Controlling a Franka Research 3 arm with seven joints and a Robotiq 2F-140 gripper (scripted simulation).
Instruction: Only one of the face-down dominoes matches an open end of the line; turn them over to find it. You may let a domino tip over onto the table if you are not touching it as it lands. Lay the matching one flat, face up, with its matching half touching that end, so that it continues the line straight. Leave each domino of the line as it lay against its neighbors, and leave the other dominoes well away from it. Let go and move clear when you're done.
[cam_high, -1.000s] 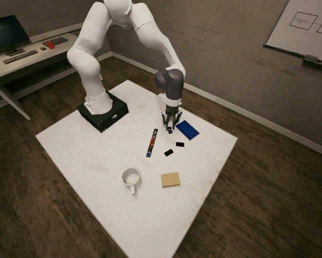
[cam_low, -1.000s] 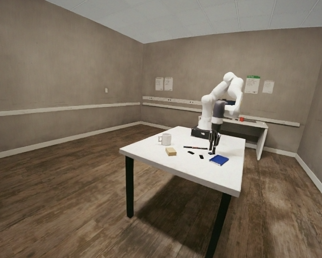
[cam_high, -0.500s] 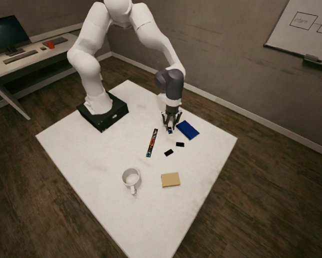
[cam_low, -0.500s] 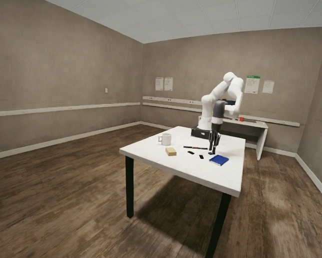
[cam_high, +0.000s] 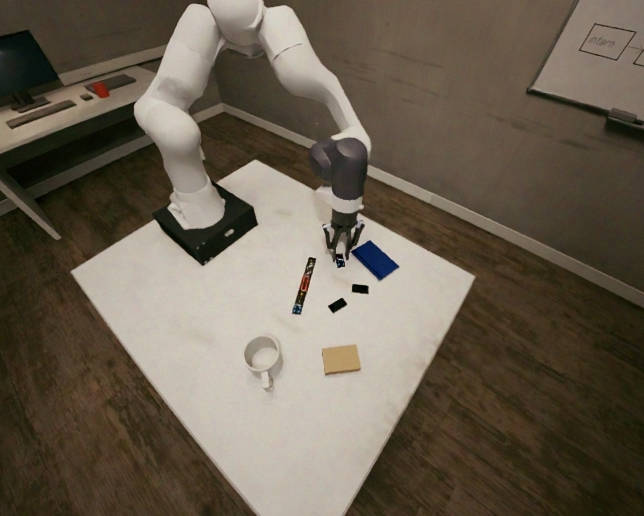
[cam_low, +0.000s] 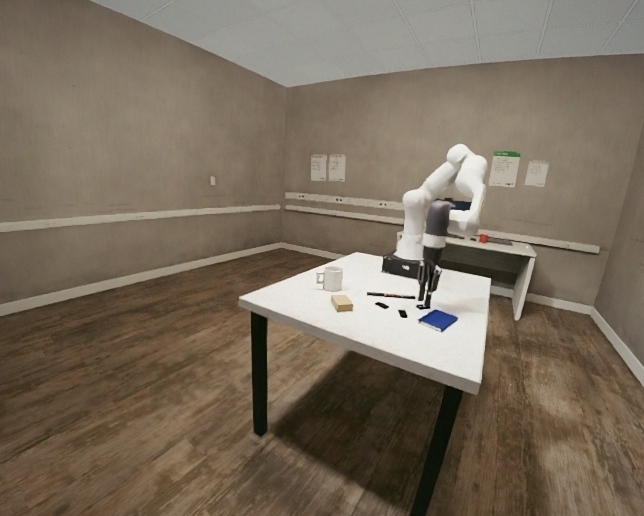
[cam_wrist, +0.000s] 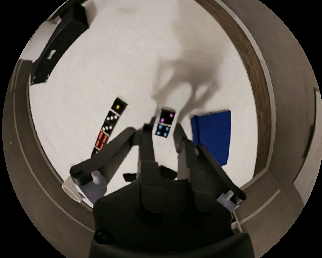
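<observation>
Now: the domino 50 mm below my hand. From my hand the other things lie so: tan block: 290 mm to the right, 200 mm ahead, 40 mm below; then white mug: 420 mm to the right, 40 mm ahead, 10 mm below.
</observation>
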